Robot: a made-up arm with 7 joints.
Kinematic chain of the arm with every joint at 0, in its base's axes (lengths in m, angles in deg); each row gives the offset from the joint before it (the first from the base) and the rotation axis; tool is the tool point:
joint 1: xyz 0 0 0 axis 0 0.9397 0.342
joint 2: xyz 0 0 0 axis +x
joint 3: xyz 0 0 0 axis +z
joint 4: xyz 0.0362 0 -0.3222 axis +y
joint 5: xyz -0.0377 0 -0.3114 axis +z
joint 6: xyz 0 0 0 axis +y
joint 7: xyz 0 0 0 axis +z
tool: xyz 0 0 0
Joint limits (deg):
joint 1: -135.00..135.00
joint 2: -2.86..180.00
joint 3: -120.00..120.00
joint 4: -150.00..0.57
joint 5: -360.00..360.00
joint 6: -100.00..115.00
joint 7: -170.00..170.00
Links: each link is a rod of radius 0.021 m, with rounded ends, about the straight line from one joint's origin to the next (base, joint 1, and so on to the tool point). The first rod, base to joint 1, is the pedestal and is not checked.
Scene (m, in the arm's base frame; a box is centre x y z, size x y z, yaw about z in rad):
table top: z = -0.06
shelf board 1: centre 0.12 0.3 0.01 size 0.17 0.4 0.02 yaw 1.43
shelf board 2: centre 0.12 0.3 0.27 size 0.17 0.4 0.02 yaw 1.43
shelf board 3: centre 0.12 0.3 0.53 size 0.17 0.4 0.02 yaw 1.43
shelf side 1: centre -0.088 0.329 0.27 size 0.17 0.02 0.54 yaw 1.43
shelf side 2: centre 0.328 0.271 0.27 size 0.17 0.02 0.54 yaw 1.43
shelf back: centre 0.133 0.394 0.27 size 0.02 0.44 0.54 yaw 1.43
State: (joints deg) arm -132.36 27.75 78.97 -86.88 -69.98 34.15 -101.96
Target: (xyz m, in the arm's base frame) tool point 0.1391 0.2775 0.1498
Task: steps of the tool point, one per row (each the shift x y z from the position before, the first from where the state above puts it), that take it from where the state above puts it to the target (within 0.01 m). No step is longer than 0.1 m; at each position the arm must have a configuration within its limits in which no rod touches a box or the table.
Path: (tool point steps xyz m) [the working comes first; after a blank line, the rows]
Joints at the target: -124.23 23.68 97.60 -127.93 -69.98 34.15 -101.96
Straight joint move there: touches shelf board 2.

1: -0.0303 -0.0801 0.0104
2: -0.0399 -0.0776 -0.0068
3: -0.0068 0.0215 -0.0704
4: -0.0079 0.0054 -0.0747
5: -0.0127 -0.0117 -0.0736
6: 0.0266 0.0722 -0.0010
7: 0.0125 0.0769 -0.0196

